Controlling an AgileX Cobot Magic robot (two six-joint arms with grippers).
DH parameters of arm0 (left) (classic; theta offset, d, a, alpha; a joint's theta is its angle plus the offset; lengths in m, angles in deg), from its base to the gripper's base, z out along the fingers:
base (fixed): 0 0 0 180
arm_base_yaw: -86.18 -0.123 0 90
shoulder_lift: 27.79 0 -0.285 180
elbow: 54.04 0 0.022 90
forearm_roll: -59.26 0.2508 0 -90
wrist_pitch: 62.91 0 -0.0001 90
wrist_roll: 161.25 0.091 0 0
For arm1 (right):
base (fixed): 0 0 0 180
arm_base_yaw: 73.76 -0.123 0 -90
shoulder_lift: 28.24 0 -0.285 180
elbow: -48.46 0 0.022 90
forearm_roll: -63.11 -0.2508 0 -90
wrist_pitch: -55.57 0 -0.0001 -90
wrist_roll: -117.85 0.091 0 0
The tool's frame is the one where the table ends.
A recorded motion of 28 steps. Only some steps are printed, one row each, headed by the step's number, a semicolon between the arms.
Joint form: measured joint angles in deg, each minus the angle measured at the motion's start. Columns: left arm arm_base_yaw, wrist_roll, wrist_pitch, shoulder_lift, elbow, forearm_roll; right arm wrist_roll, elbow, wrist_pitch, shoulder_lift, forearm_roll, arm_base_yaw.
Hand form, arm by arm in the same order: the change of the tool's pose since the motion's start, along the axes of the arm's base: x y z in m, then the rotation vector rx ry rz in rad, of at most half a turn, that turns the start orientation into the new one. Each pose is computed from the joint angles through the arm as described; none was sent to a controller.
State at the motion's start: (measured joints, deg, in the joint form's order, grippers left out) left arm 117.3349 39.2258 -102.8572 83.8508 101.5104 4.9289; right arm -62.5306 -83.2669 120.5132 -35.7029 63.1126 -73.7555
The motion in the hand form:
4: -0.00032 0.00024 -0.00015 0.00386 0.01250 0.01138; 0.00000 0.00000 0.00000 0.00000 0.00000 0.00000
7: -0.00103 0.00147 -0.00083 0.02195 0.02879 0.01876; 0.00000 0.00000 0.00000 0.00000 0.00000 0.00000
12: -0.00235 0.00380 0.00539 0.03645 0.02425 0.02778; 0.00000 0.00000 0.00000 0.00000 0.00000 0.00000
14: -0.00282 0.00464 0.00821 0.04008 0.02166 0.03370; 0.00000 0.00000 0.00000 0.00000 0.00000 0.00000
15: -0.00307 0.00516 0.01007 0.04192 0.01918 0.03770; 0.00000 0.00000 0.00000 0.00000 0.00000 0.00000
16: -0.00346 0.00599 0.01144 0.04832 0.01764 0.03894; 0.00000 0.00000 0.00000 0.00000 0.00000 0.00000
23: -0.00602 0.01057 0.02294 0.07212 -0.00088 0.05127; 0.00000 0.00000 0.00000 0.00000 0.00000 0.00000
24: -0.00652 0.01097 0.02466 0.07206 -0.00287 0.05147; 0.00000 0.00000 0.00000 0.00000 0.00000 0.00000
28: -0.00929 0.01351 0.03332 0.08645 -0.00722 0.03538; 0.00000 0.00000 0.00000 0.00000 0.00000 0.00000
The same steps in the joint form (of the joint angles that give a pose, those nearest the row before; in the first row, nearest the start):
4: 0.00 -1.21 -0.17 0.00 0.00 0.33; 0.00 0.00 0.00 0.00 0.00 0.00
7: 0.00 -3.47 -0.54 0.00 0.05 2.03; 0.00 0.00 0.00 0.00 0.00 0.00
12: 0.00 -6.28 -0.78 -1.36 0.05 4.41; 0.00 0.00 0.00 0.00 0.00 0.00
14: 0.00 -7.37 -0.83 -1.96 0.05 5.18; 0.00 0.00 0.00 0.00 0.00 0.00
15: 0.00 -8.02 -0.83 -2.34 0.05 5.64; 0.00 0.00 0.00 0.00 0.00 0.00
16: 0.00 -8.84 -0.92 -2.68 0.05 6.48; 0.00 0.00 0.00 0.00 0.00 0.00
23: 0.00 -13.17 -1.37 -5.22 0.05 10.58; 0.00 0.00 0.00 0.00 0.00 0.00
24: 0.00 -13.48 -1.52 -5.56 0.05 10.85; 0.00 0.00 0.00 0.00 0.00 0.00
28: 0.00 -15.51 -3.34 -7.16 0.46 13.57; 0.00 0.00 0.00 0.00 0.00 0.00

